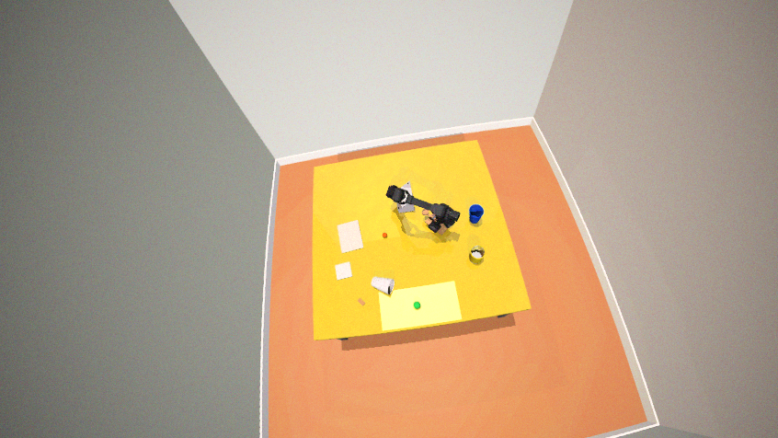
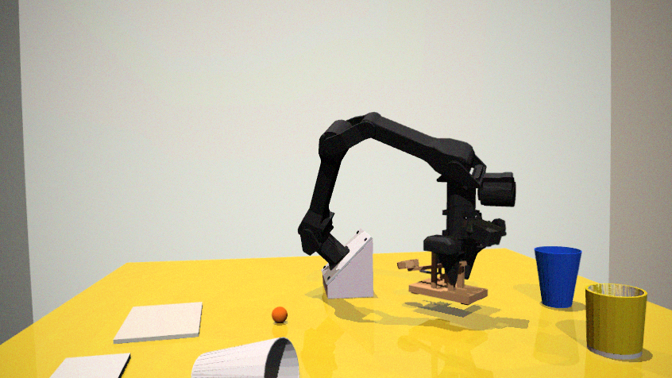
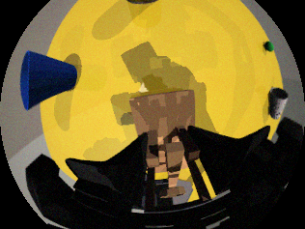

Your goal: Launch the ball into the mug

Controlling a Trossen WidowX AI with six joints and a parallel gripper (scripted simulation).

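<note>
My gripper tip is now 36 cm to the left of the orange ball and 5 cm above it. Round my gripper tip: green ball (47 cm ahead, 21 cm to the right, 5 cm below); blue cup (23 cm to the left, 4 cm below, 4 cm behind); yellow mug (22 cm ahead, 19 cm to the left, 4 cm below).
</note>
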